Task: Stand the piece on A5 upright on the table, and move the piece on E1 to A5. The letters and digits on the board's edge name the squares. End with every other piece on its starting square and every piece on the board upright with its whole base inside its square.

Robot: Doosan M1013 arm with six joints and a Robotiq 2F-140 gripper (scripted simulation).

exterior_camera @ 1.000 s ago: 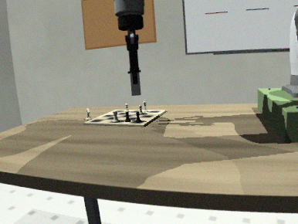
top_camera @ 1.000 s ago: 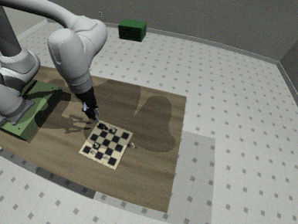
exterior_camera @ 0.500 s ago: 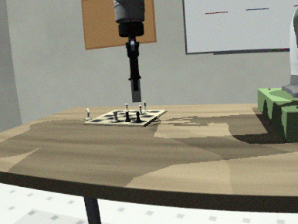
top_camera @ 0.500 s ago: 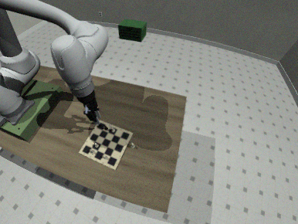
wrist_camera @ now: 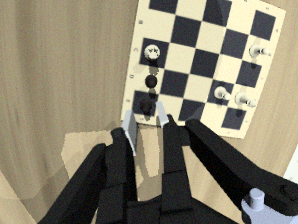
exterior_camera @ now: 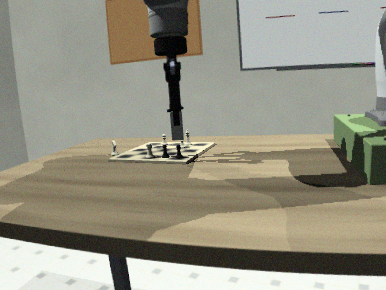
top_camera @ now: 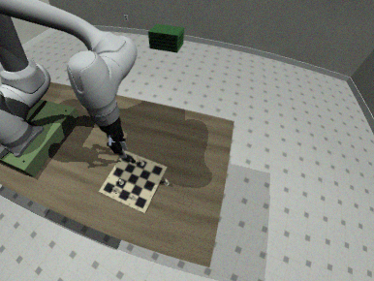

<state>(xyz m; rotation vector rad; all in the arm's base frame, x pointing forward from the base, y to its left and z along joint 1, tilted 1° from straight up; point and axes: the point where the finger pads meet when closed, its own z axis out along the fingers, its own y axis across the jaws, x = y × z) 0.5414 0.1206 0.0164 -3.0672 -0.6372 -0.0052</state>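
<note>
My gripper is now 80 mm to the left of the small chessboard, 80 mm above it and 70 mm short of it.
</note>
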